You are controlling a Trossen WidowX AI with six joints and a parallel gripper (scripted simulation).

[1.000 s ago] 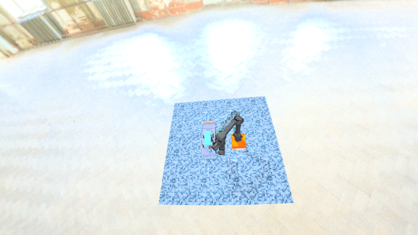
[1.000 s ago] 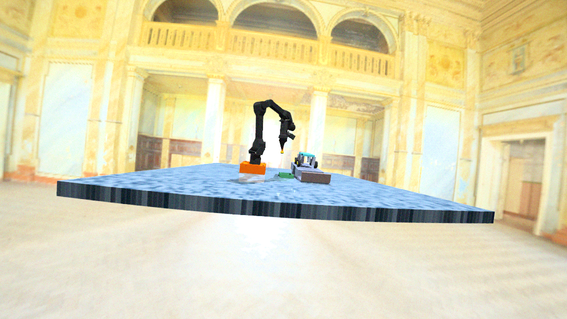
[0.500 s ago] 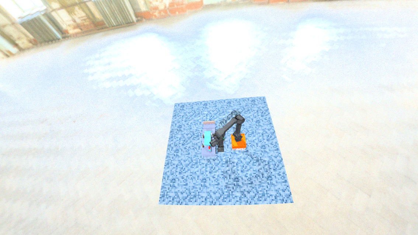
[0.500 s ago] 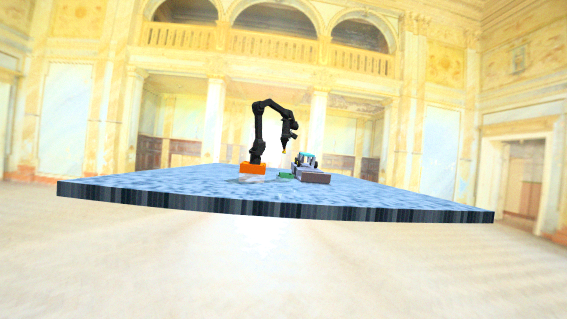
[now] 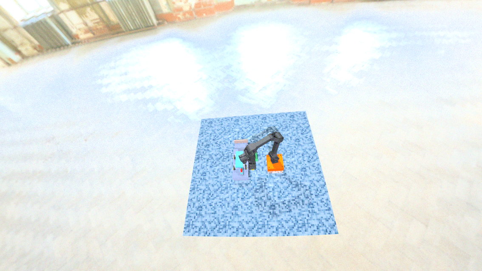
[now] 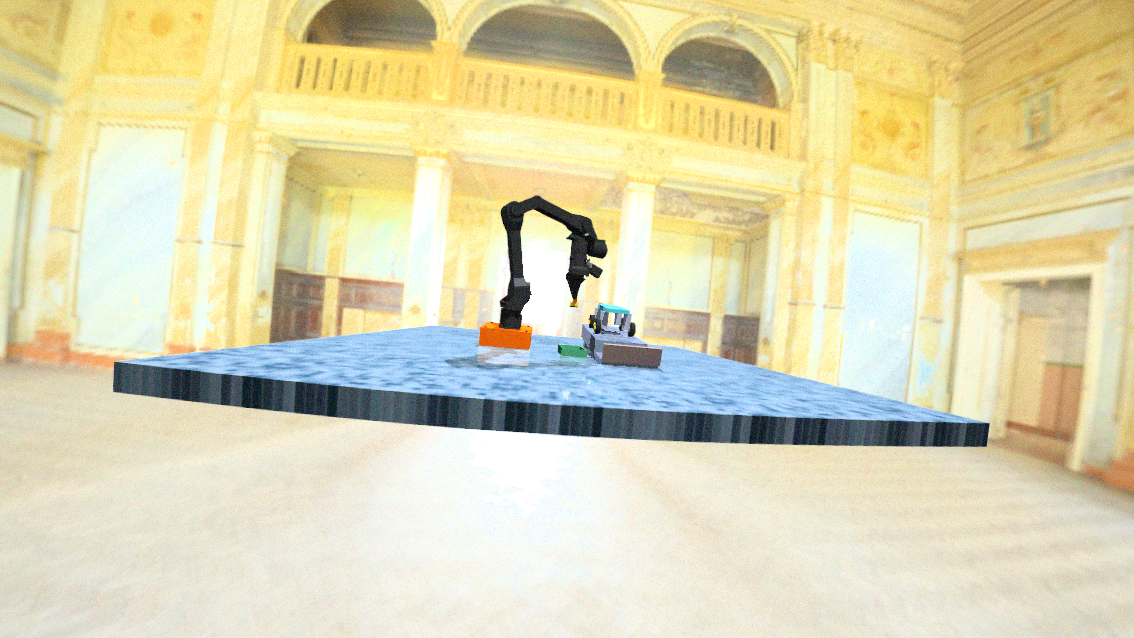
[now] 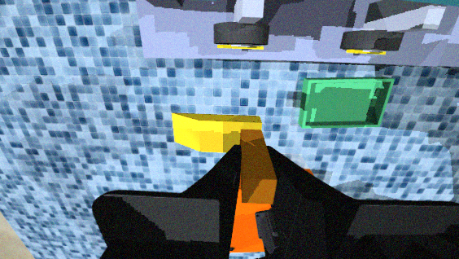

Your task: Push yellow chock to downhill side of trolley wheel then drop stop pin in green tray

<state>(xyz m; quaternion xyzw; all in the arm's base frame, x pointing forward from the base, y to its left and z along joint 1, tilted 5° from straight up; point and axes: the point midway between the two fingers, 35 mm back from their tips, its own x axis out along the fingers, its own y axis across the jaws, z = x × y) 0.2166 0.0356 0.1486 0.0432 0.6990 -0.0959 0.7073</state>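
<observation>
My gripper tip is 12 cm short of the red-headed stop pin, 4 cm to the right of it and 4 cm above it. Round my gripper tip: trolley (11 cm ahead, 7 cm to the right, 6 cm below); then yellow chock (1 cm ahead, 2 cm to the left, 1 cm below); then lilac ramp (11 cm ahead, 8 cm to the right, 13 cm below).
</observation>
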